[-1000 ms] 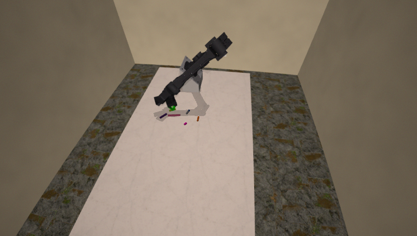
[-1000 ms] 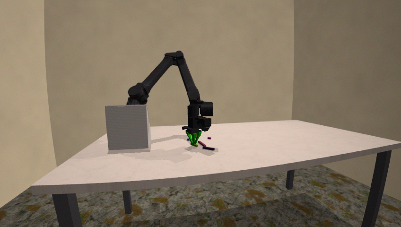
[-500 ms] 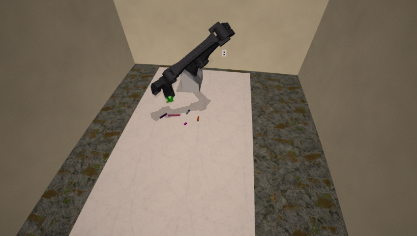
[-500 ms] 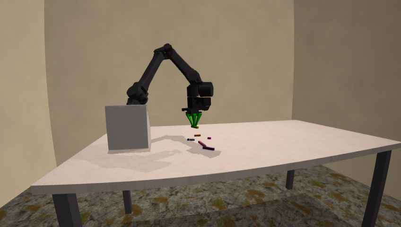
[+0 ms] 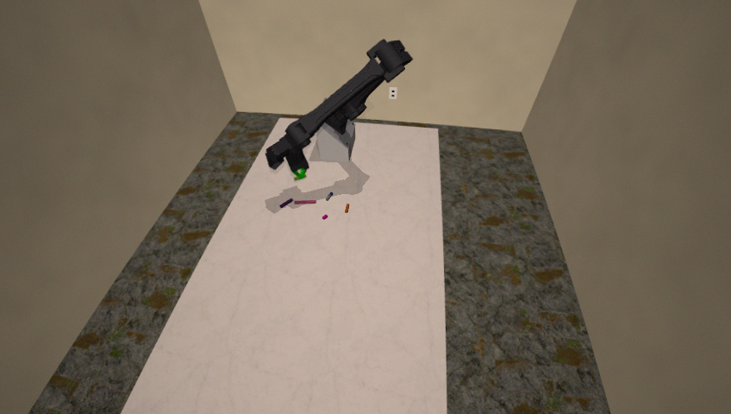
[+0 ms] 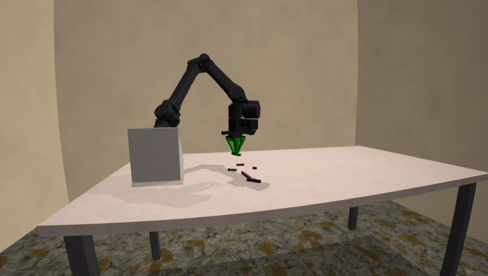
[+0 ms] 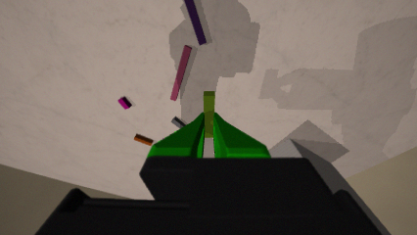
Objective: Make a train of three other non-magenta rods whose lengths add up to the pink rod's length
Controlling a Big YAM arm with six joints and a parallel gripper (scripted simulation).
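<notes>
Now: hand 10 cm to the right of the grey rod, 10 cm above it and 1 cm short of it. The rest, counted from my hand: pink rod: 10 cm below, 5 cm ahead, 1 cm to the left; purple rod: 10 cm below, 7 cm to the right, 6 cm ahead; lime rod: right at my hand.
</notes>
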